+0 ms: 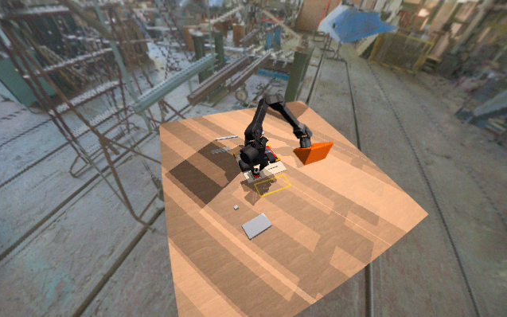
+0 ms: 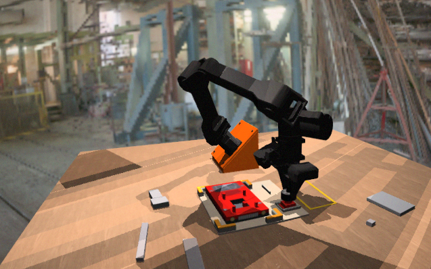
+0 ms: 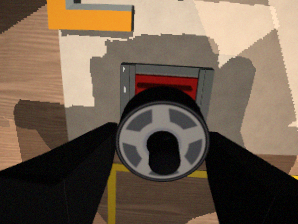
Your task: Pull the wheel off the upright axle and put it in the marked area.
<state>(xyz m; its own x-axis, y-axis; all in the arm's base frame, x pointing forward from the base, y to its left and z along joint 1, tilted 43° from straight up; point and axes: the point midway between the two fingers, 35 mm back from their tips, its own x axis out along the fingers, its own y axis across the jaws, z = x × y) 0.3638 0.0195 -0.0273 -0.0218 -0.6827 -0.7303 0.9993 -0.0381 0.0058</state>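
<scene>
My gripper tip is right at the black wheel. Round my gripper tip: small grey cube 170 mm ahead, 140 mm to the left, 30 mm below.
</scene>
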